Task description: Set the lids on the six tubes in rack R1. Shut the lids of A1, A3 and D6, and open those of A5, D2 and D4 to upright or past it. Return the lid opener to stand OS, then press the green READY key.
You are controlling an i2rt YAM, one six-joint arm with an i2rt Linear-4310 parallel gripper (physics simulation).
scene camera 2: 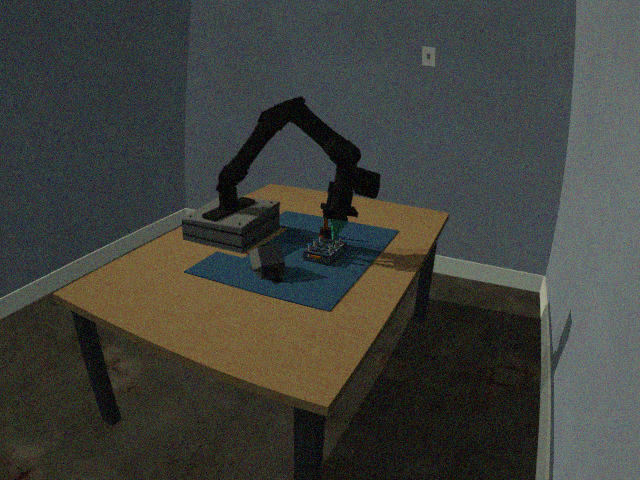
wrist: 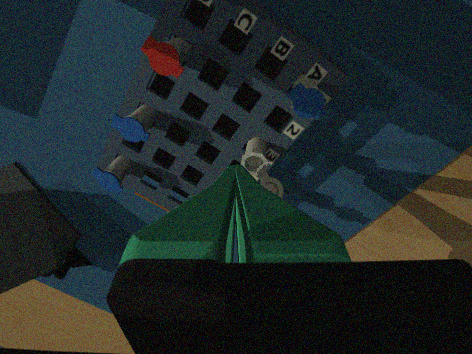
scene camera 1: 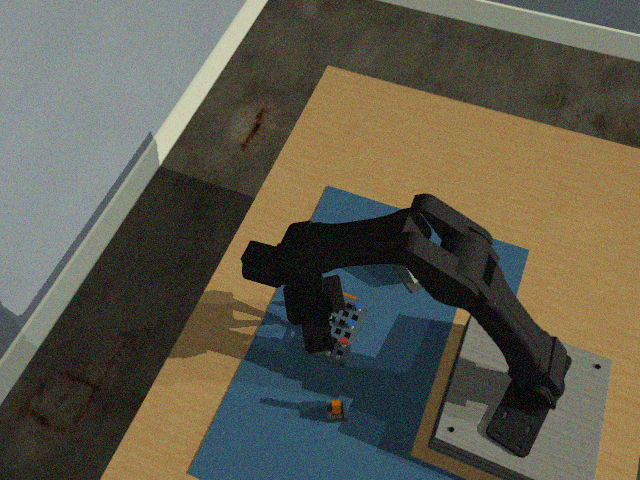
Labels:
gripper: scene camera 2; wrist 235,176; scene camera 1
same spot on gripper: [scene camera 1: 334,282] = [scene camera 2: 326,208]

